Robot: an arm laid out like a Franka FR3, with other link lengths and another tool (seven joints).
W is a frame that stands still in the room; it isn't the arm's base.
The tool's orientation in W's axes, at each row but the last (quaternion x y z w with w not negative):
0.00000 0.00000 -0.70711 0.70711
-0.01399 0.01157 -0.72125 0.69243
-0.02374 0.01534 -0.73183 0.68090
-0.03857 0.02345 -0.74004 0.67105
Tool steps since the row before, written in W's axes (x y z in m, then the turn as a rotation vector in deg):
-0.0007 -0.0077 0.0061 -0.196 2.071 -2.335
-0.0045 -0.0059 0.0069 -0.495 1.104 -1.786
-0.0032 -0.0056 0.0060 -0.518 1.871 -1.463
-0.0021 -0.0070 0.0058 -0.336 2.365 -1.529
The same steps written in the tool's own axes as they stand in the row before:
0.0077 -0.0007 0.0061 -2.071 -0.196 -2.335
0.0061 -0.0045 0.0067 -1.090 -0.475 -1.800
0.0059 -0.0031 0.0058 -1.849 -0.571 -1.471
0.0073 -0.0019 0.0055 -2.360 -0.433 -1.512

